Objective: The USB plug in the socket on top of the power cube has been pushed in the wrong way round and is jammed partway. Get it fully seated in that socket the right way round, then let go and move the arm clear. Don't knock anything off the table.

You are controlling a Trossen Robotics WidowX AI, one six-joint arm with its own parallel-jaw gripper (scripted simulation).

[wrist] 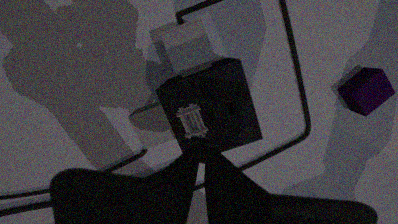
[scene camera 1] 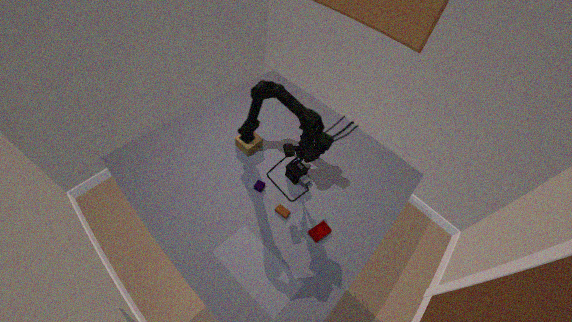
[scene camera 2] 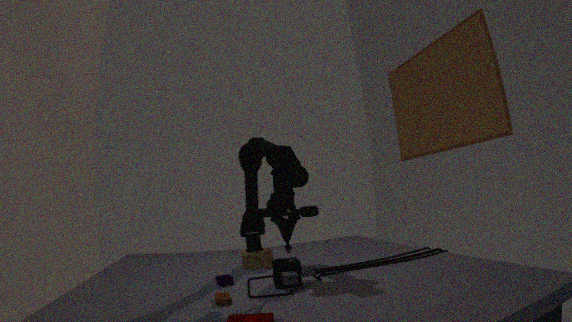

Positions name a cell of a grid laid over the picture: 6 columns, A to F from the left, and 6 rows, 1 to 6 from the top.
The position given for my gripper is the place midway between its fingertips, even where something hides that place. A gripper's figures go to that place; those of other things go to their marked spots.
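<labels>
You'd find my gripper (scene camera 2: D5) 92 cm from the lens, and there's a black power cube (scene camera 2: C5) that's 88 cm from the lens.
</labels>
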